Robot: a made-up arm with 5 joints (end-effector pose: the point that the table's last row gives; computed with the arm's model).
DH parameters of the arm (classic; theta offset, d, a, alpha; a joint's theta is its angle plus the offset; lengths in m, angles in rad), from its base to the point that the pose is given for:
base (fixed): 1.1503 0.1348 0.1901 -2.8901
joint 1: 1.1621 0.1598 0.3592 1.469
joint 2: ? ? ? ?
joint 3: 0 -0.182 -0.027 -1.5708
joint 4: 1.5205 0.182 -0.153 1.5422
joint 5: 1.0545 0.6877 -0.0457 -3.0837
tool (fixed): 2.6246 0.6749 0 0
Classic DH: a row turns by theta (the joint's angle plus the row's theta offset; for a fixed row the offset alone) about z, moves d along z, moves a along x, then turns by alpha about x.
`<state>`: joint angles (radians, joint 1 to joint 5).
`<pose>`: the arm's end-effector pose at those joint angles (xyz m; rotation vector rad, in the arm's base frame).
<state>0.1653 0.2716 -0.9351 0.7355 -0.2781</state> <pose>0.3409 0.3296 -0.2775 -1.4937 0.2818 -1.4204</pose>
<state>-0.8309 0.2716 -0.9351 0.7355 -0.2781</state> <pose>0.0922 0.5675 -0.1942 -1.1079 -0.3112 -0.6471</pose>
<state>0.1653 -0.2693 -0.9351 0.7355 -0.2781</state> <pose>0.4344 0.3139 -0.2928 -1.1236 -0.1264 -1.7678</pose>
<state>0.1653 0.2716 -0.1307 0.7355 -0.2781</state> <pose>0.3856 0.4778 -0.2134 -0.7580 0.8249 -1.3562</pose>
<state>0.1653 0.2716 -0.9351 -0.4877 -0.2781</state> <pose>0.4451 0.5155 -0.1565 -0.6965 -0.6802 -0.9821</pose>
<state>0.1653 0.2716 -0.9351 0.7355 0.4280</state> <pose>0.3358 0.3172 -0.2382 -1.6661 -0.2420 -1.9924</pose>
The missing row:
joint 2: 1.3404 0.1852 -0.036 1.5708
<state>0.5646 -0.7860 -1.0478 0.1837 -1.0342</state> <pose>0.5753 0.1638 -0.2527 -1.2193 -0.6529 -1.3576</pose>
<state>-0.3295 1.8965 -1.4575 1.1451 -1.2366</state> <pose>0.1961 0.3014 0.0772 -2.4307 1.4622 0.8445</pose>
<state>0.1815 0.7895 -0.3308 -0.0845 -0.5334</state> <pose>0.4799 0.4951 -0.1360 -0.6501 0.5004 -1.0073</pose>
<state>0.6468 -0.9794 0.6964 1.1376 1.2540</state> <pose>0.4352 0.3002 -0.2486 -0.1179 0.4782 -2.8253</pose>
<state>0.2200 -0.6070 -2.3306 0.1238 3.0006</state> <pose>0.3783 0.1619 -0.2512 -1.4798 1.5798 0.1512</pose>
